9 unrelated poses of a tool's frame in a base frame.
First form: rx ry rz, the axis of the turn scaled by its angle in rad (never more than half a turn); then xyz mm.
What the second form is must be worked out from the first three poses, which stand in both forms.
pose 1, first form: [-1.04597 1.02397 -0.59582 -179.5 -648.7 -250.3]
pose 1, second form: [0.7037 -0.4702 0.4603 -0.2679 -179.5 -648.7 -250.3]
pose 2, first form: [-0.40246 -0.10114 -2.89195 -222.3 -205.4 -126.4]
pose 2, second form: [0.1098 -0.1369 -0.0344 -0.9839 -222.3 -205.4 -126.4]
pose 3, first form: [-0.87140 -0.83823 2.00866 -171.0 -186.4 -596.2]
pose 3, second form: [0.3881 -0.3425 -0.3295 0.7896 -171.0 -186.4 -596.2]
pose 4, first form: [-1.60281 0.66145 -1.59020 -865.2 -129.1 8.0]
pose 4, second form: [0.3843 -0.6289 0.2596 -0.6240 -865.2 -129.1 8.0]
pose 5, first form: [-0.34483 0.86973 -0.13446 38.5 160.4 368.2]
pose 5, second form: [0.8904 -0.1661 0.4189 -0.0648 38.5 160.4 368.2]
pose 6, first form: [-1.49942 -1.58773 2.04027 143.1 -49.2 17.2]
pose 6, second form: [0.0764 -0.5002 -0.5297 0.6807 143.1 -49.2 17.2]
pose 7, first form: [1.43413 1.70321 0.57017 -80.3 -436.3 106.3]
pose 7, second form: [0.4092 0.5693 0.6762 0.2263 -80.3 -436.3 106.3]
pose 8, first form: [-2.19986 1.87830 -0.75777 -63.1 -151.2 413.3]
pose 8, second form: [0.0756 -0.7336 0.6263 -0.2527 -63.1 -151.2 413.3]
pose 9, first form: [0.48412 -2.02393 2.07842 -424.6 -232.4 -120.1]
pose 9, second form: [0.1000 0.1638 -0.6847 0.7031 -424.6 -232.4 -120.1]
